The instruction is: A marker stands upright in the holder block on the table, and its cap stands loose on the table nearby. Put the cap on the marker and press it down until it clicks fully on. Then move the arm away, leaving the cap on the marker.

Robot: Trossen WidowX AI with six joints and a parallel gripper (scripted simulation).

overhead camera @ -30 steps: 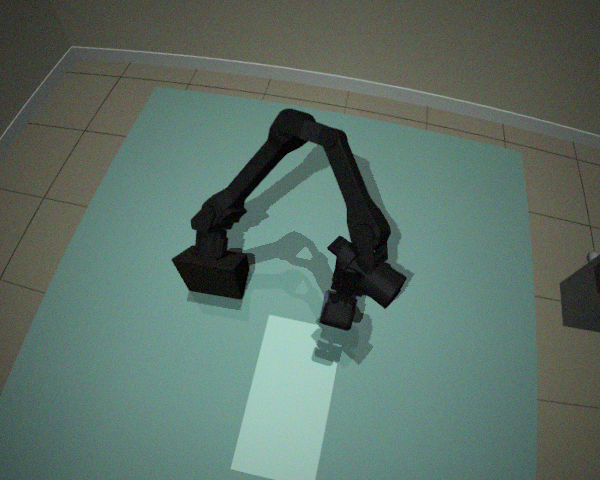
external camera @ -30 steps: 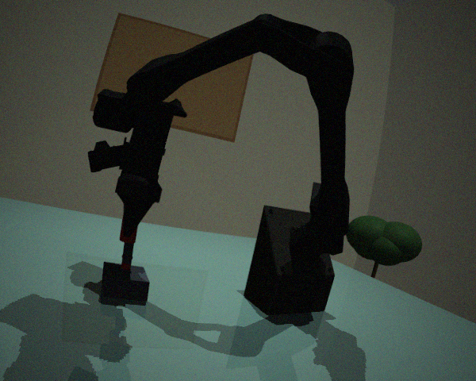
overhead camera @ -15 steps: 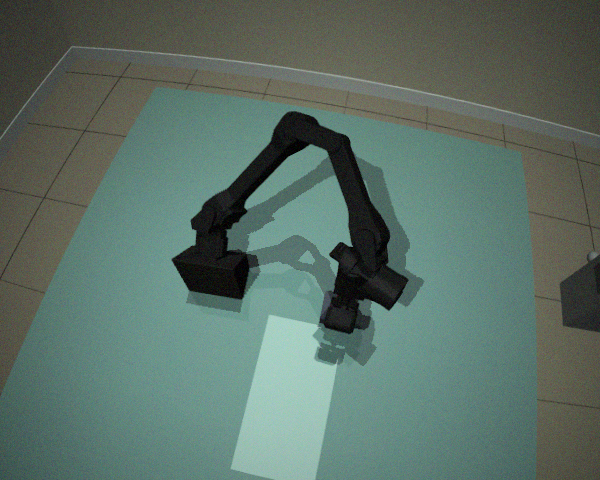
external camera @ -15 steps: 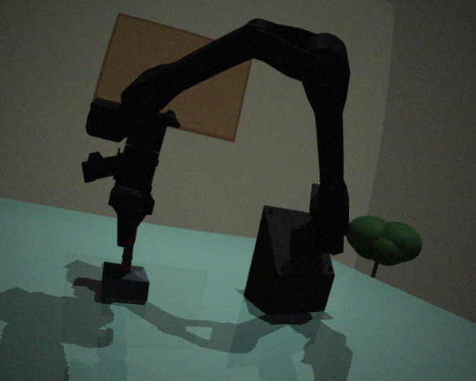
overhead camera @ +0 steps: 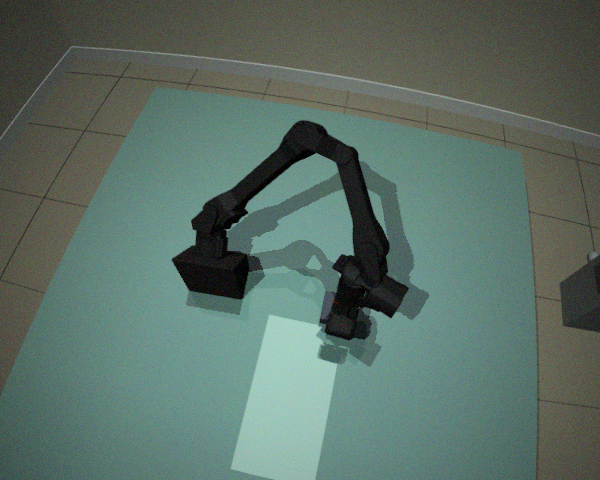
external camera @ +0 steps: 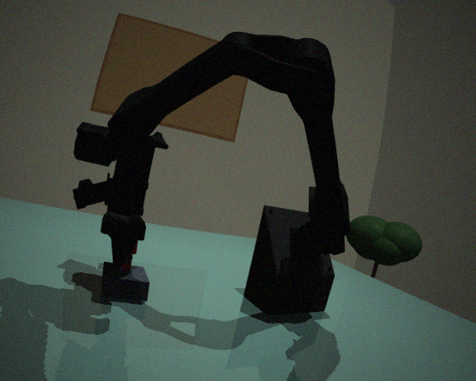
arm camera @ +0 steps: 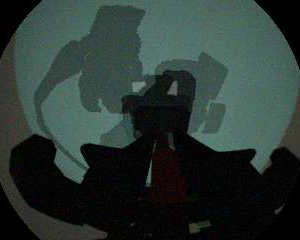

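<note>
The red cap lies 5 cm above my gripper tip and 2 cm behind it. The rest, counted from my gripper tip: dark holder block: 2 cm below, 2 cm behind.
</note>
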